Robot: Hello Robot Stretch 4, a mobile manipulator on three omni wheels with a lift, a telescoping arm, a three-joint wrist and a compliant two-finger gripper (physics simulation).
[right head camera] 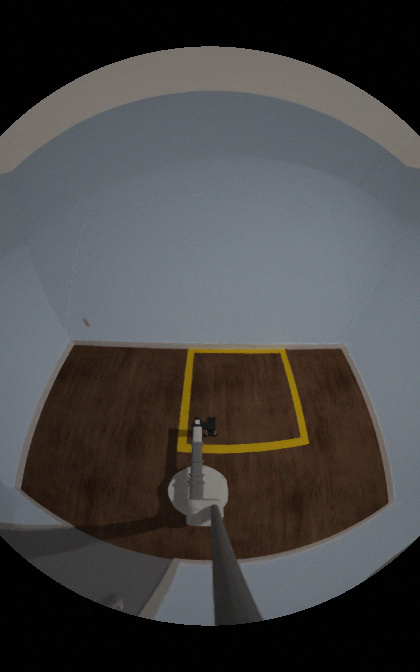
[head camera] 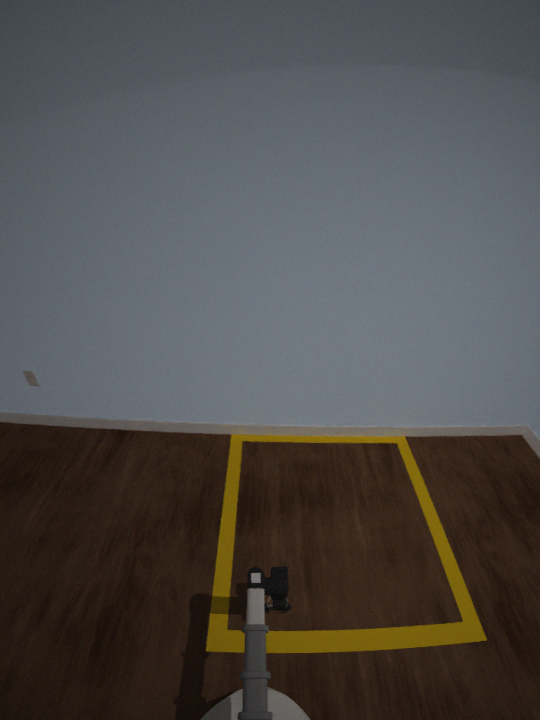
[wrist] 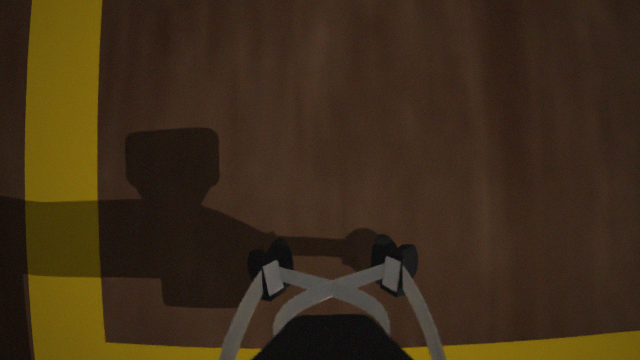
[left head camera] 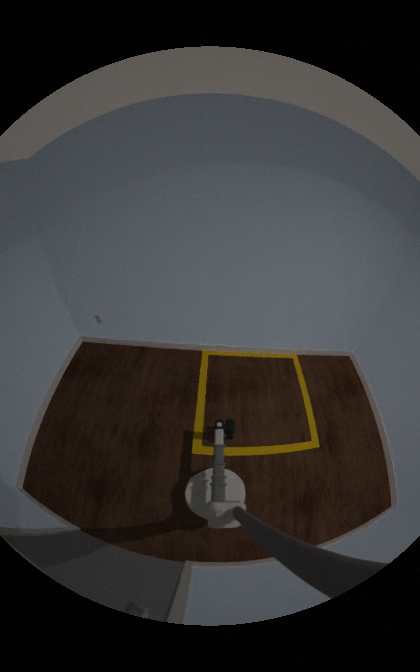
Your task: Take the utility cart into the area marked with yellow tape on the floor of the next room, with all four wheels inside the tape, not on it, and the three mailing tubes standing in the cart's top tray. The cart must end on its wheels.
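Places are measured from the robot's base along level axes (x ahead, y right, z down), in metres.
Pixels of known places: gripper, fingertip midpoint: [wrist: 332, 255].
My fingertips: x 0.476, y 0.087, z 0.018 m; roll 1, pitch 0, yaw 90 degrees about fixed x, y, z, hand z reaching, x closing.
Observation:
Behind a point stands the place of what it marks.
The yellow tape [head camera: 354, 639] @[x 0.354, y 0.399, z 0.028 m] [left head camera: 270, 451] @[x 0.331, y 0.468, z 0.027 m] [right head camera: 245, 448] @[x 0.345, y 0.375, z 0.027 m] [wrist: 62, 125] @[x 0.594, y -0.145, z 0.028 m] marks a rectangle on the dark wood floor, its far side close to the back wall. My gripper [head camera: 277, 606] @[x 0.476, y 0.087, z 0.018 m] [left head camera: 229, 436] @[x 0.476, y 0.087, z 0.018 m] [right head camera: 212, 433] @[x 0.476, y 0.087, z 0.018 m] [wrist: 332, 255] @[x 0.476, y 0.087, z 0.018 m] is open, with a wide gap between the fingertips. It hangs above the floor inside the near left part of the rectangle. The arm reaches over the near strip of tape. In the wrist view, bare floor and the arm's shadow show beyond the fingers. The utility cart and the mailing tubes do not show in these views.
My round white base [left head camera: 195, 492] @[x 0.007, y -0.131, z -0.187 m] [right head camera: 180, 490] @[x 0.003, y -0.114, z -0.187 m] stands outside the near strip. The blue back wall [head camera: 290, 290] @[x 1.463, y 0.146, z -0.959 m] has an outlet [head camera: 30, 378] @[x 1.495, y -1.384, z -0.375 m] at the left. Side walls stand left and right. A grey door-like panel [left head camera: 110, 575] [right head camera: 105, 575] shows behind the base at lower left.

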